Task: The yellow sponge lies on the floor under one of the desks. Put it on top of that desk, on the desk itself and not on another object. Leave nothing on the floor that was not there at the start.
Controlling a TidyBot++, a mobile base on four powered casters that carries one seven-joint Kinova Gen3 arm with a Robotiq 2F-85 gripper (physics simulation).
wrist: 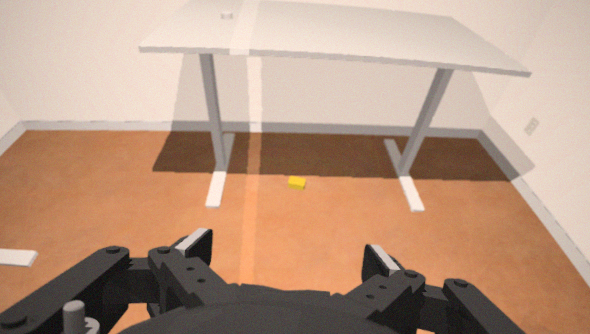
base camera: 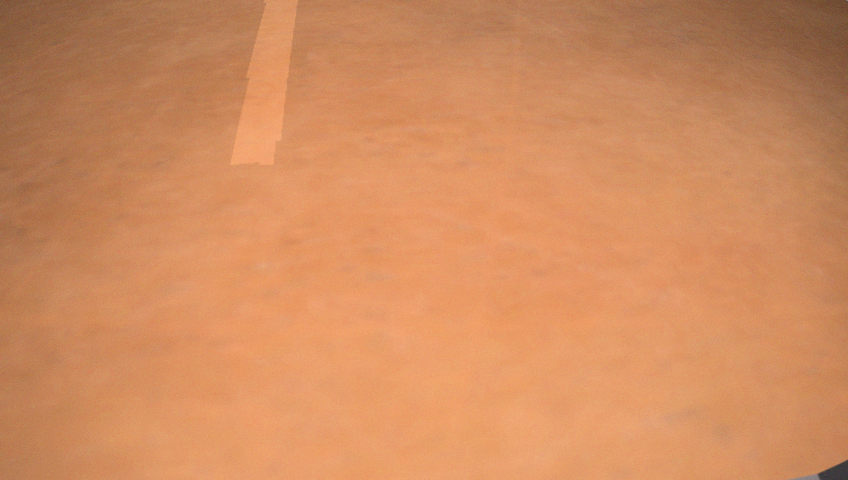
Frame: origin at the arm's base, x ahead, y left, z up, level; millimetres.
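Seen in the pictures: gripper, between the fingertips: [wrist: 287, 253].
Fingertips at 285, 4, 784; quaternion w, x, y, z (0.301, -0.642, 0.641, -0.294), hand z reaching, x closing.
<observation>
A point is followed by its place in that frame, as x, y, z.
The yellow sponge [wrist: 296, 183] @(1412, -7, -351) lies on the floor under the front part of the desk, between its two legs, near the edge of the desk's shadow. The desk [wrist: 340, 37] @(1394, -126, 554) has a pale grey top and stands by the back wall. My gripper [wrist: 287, 253] @(285, 4, 785) is open, with no object between its fingers. In the wrist view the sponge shows beyond the fingertips, well apart from them. The sponge and the desk do not show in the base camera view.
A small whitish round object [wrist: 226, 15] @(1512, 374, 571) sits on the desk top near its back left. The left desk leg [wrist: 212, 110] @(1499, 493, 73) and right desk leg [wrist: 427, 120] @(1615, -738, 72) have white feet reaching forward. Another white foot [wrist: 16, 257] @(720, 1375, -372) shows at the far left. A wall [wrist: 560, 150] @(1547, -1627, 17) stands at the right.
</observation>
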